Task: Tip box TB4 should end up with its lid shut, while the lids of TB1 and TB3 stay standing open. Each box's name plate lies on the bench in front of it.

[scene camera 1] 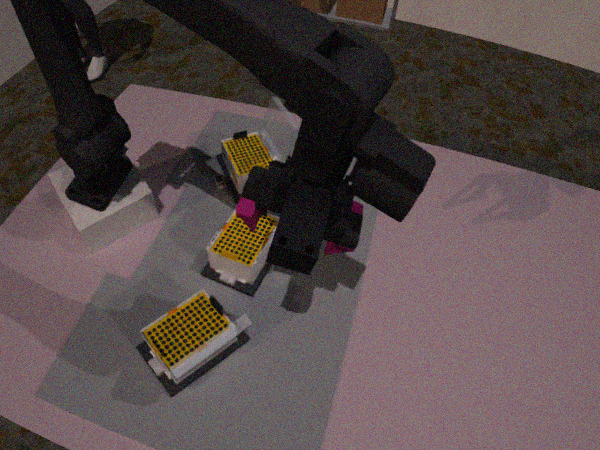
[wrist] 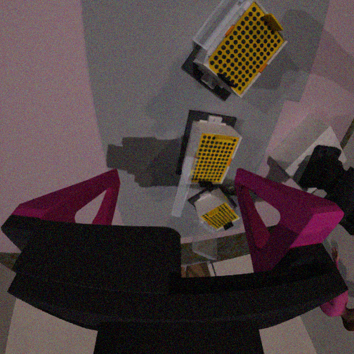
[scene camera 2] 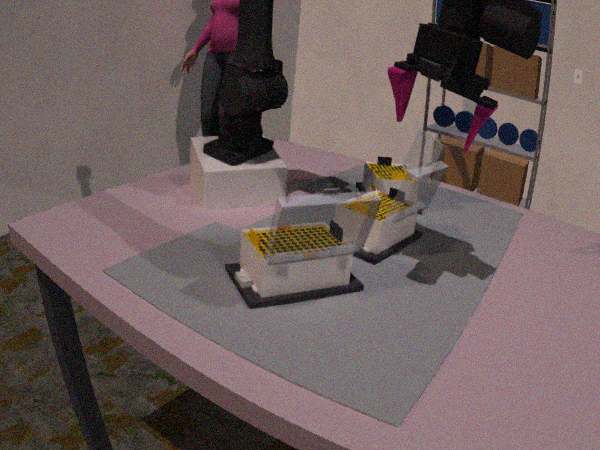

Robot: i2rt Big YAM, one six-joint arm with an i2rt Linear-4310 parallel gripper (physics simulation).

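Frame: origin at the arm's base, x ahead, y left, z up, level; centimetres.
Where they show: gripper, fingertip midpoint: [scene camera 2: 432, 135]; arm's base, origin of the base link: [scene camera 1: 100, 181] [scene camera 2: 238, 150].
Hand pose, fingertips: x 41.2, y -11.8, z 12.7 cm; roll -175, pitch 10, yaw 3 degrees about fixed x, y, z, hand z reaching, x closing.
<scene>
Things, the pixels of their centre, and the offset from my fingertips. Level surfaces: height alone.
- middle white box with a yellow rack, body centre: [scene camera 2: 371, 218] [scene camera 1: 239, 240] dx -11.7, dy +10.3, dz -17.8 cm
- TB1, body centre: [scene camera 2: 391, 169] [scene camera 1: 248, 151] dx -17.2, dy +30.5, dz -14.7 cm
- grey mat, its level: dz -21.1 cm
My gripper [scene camera 1: 297, 237] [scene camera 2: 433, 135] [wrist: 176, 174] is open and empty, high above the bench, beyond TB4 in scene camera 2. TB4, the middle white box with a yellow rack [scene camera 1: 244, 240] [scene camera 2: 397, 227] [wrist: 216, 157], has its clear lid [scene camera 2: 430, 170] [wrist: 182, 192] standing open; the gripper hides that lid in scene camera 1. TB3 [scene camera 1: 187, 330] [scene camera 2: 305, 272] [wrist: 247, 50], nearest the scene cameras, has its lid [scene camera 1: 242, 322] [wrist: 215, 25] open. TB1 [scene camera 1: 247, 152] [scene camera 2: 387, 172] [wrist: 218, 215], farthest, has its lid [scene camera 1: 285, 106] [wrist: 205, 247] open. The name plates cannot be read.
The boxes stand on dark bases on a grey mat [scene camera 1: 280, 390] [scene camera 2: 320, 345] on the pink bench. The arm's white base block [scene camera 1: 120, 227] [scene camera 2: 237, 187] stands beside the mat. A shelf rack [scene camera 2: 546, 75] and a person [scene camera 2: 224, 27] are beyond the bench.
</scene>
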